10 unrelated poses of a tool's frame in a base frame.
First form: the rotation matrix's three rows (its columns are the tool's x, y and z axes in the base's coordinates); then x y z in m. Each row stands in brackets.
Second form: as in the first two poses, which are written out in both.
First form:
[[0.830, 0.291, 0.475], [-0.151, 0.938, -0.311], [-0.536, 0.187, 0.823]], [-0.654, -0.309, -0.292]
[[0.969, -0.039, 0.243], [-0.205, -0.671, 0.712], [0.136, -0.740, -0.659]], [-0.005, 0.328, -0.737]
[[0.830, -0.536, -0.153], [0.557, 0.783, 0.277], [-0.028, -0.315, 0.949]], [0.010, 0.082, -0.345]
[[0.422, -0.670, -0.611], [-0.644, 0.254, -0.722], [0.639, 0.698, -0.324]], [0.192, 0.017, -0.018]
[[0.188, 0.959, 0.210], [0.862, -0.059, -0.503], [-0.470, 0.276, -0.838]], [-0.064, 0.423, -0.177]
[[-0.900, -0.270, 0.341], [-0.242, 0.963, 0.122], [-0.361, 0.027, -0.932]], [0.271, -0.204, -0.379]
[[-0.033, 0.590, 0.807], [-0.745, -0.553, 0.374], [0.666, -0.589, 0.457]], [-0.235, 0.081, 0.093]
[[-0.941, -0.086, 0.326], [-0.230, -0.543, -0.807], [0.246, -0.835, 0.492]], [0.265, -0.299, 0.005]
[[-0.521, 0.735, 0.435], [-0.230, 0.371, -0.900], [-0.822, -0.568, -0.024]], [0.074, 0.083, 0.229]
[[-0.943, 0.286, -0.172], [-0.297, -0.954, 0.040], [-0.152, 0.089, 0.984]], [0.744, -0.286, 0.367]
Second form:
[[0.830, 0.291, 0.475], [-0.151, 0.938, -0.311], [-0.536, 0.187, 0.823]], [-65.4, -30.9, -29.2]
[[0.969, -0.039, 0.243], [-0.205, -0.671, 0.712], [0.136, -0.740, -0.659]], [-0.5, 32.8, -73.7]
[[0.830, -0.536, -0.153], [0.557, 0.783, 0.277], [-0.028, -0.315, 0.949]], [1.0, 8.2, -34.5]
[[0.422, -0.670, -0.611], [-0.644, 0.254, -0.722], [0.639, 0.698, -0.324]], [19.2, 1.7, -1.8]
[[0.188, 0.959, 0.210], [0.862, -0.059, -0.503], [-0.470, 0.276, -0.838]], [-6.4, 42.3, -17.7]
[[-0.900, -0.270, 0.341], [-0.242, 0.963, 0.122], [-0.361, 0.027, -0.932]], [27.1, -20.4, -37.9]
[[-0.033, 0.590, 0.807], [-0.745, -0.553, 0.374], [0.666, -0.589, 0.457]], [-23.5, 8.1, 9.3]
[[-0.941, -0.086, 0.326], [-0.230, -0.543, -0.807], [0.246, -0.835, 0.492]], [26.5, -29.9, 0.5]
[[-0.521, 0.735, 0.435], [-0.230, 0.371, -0.900], [-0.822, -0.568, -0.024]], [7.4, 8.3, 22.9]
[[-0.943, 0.286, -0.172], [-0.297, -0.954, 0.040], [-0.152, 0.089, 0.984]], [74.4, -28.6, 36.7]

